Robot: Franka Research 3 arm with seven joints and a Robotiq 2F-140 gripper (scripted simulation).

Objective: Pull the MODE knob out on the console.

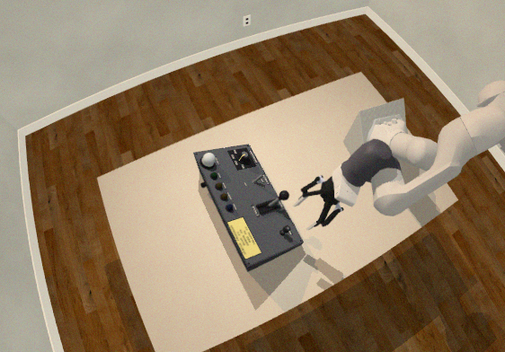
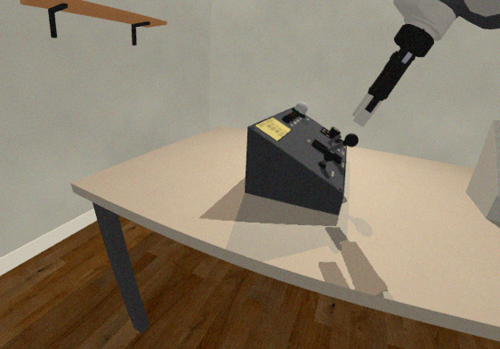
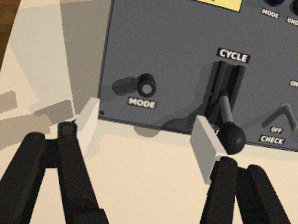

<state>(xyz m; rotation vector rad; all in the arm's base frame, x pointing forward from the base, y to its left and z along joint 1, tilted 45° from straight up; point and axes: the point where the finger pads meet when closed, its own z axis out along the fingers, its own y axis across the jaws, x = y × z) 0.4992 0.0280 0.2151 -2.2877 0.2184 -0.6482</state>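
Now: the black mode knob 7 cm ahead of my hand and 13 cm below it. Also, from my hand: cycle lever: 4 cm ahead, 12 cm to the right, 12 cm below; then dark grey console: 11 cm ahead, 18 cm to the right, 15 cm below; then check toggle: 7 cm ahead, 24 cm to the right, 14 cm below.
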